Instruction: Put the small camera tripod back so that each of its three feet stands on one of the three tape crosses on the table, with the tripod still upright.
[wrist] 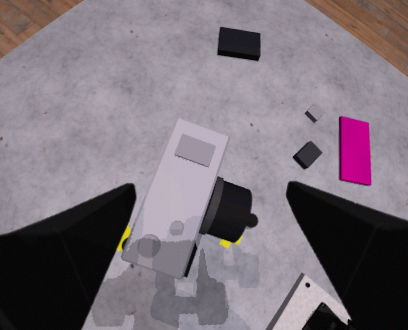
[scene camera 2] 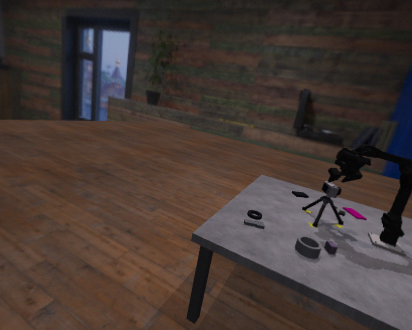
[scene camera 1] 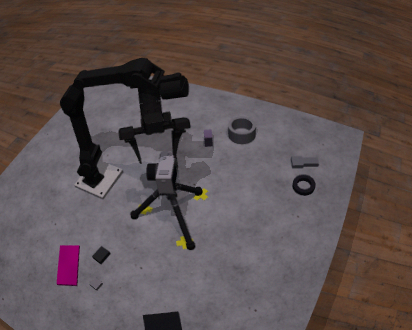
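Pixels of known places: gripper, fingertip midpoint: (wrist: pixel 211 189) (scene camera 2: pixel 335 181) (scene camera 1: pixel 157 160); arm's base, link origin: (wrist: pixel 323 329) (scene camera 2: pixel 387 241) (scene camera 1: pixel 93 179).
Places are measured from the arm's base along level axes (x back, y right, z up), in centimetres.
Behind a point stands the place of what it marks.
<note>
The black tripod (scene camera 1: pixel 181 220) @[x -39.8, y 1.4, z 6.5 cm] (scene camera 2: pixel 326 201) @[x -33.0, y -5.9, z 12.0 cm] stands upright with a grey camera (scene camera 1: pixel 166 175) @[x -36.2, y 0.3, z 22.1 cm] (scene camera 2: pixel 331 190) @[x -32.4, y -8.2, z 19.7 cm] (wrist: pixel 180 200) @[x -33.0, y -3.3, z 21.8 cm] on top. In scene camera 1, its left foot stands outside the left yellow cross (scene camera 1: pixel 147 209) @[x -27.2, y 1.9, z 4.7 cm], its front foot is at the right edge of the front cross (scene camera 1: pixel 182 242) @[x -40.8, y 3.7, z -1.3 cm], and its right foot overlaps the upper part of the right cross (scene camera 1: pixel 202 196) @[x -36.2, y -14.4, z -1.3 cm]. My gripper (scene camera 1: pixel 157 160) @[x -32.2, y -1.6, z 23.7 cm] (scene camera 2: pixel 341 178) @[x -32.2, y -1.6, z 23.7 cm] (wrist: pixel 211 189) @[x -32.2, y -1.6, z 23.7 cm] is open and empty above the camera. In the wrist view the camera shows between the fingers, nearer the left one; its body hides most of the tripod.
A grey ring (scene camera 1: pixel 242 137) @[x -35.4, y -41.7, z 2.0 cm] and a purple block (scene camera 1: pixel 208 138) @[x -25.6, y -34.9, z 2.4 cm] lie behind the tripod. A black ring (scene camera 1: pixel 304 192) @[x -64.8, y -31.0, z 0.0 cm] and a grey piece (scene camera 1: pixel 305 162) @[x -59.7, y -43.7, z 0.2 cm] lie right. A magenta slab (scene camera 1: pixel 68 265) @[x -16.5, y 32.4, z -0.5 cm] (wrist: pixel 355 151) @[x -15.9, y 31.8, z -0.5 cm], black block (scene camera 1: pixel 101 255) @[x -23.7, y 22.6, z 0.2 cm] (wrist: pixel 308 155) @[x -23.1, y 21.8, z 0.2 cm] and black box (scene camera 1: pixel 163 321) @[x -52.4, y 30.1, z 0.2 cm] (wrist: pixel 239 43) @[x -52.0, y 30.3, z 0.2 cm] lie in front.
</note>
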